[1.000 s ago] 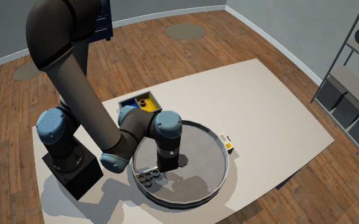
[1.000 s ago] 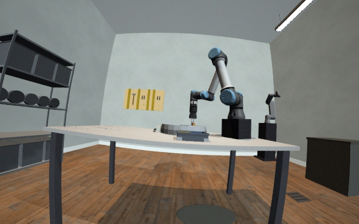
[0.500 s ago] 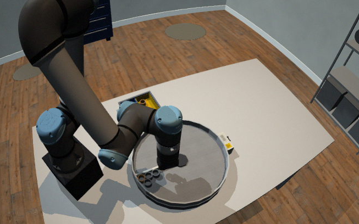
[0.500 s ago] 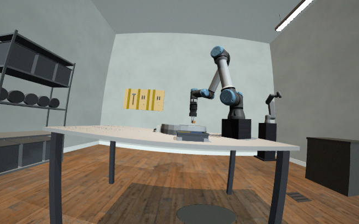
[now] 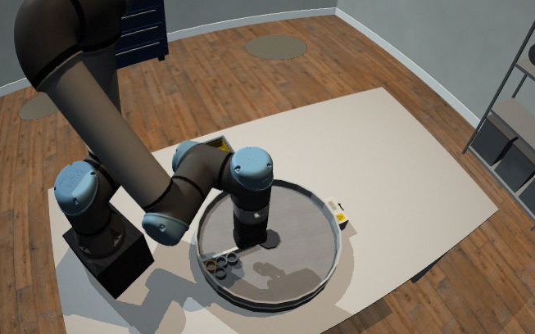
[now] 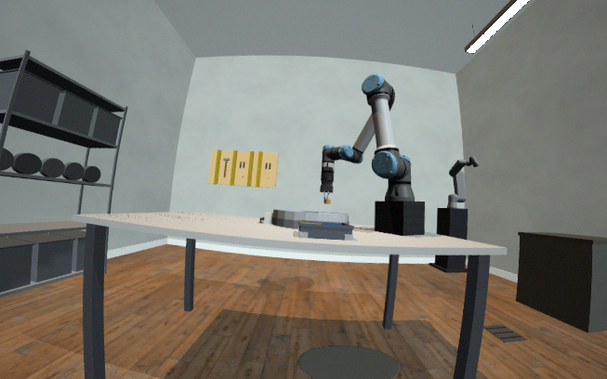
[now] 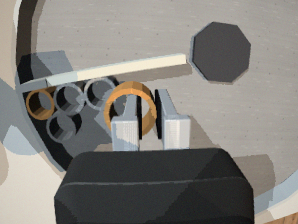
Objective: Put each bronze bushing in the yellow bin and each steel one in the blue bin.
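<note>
Right now the bin is 3 cm ahead of my hand, 40 cm to the left of it and 13 cm below it. The rest, counted from my hand: round grey turntable 8 cm ahead, 2 cm to the left, 10 cm below.
</note>
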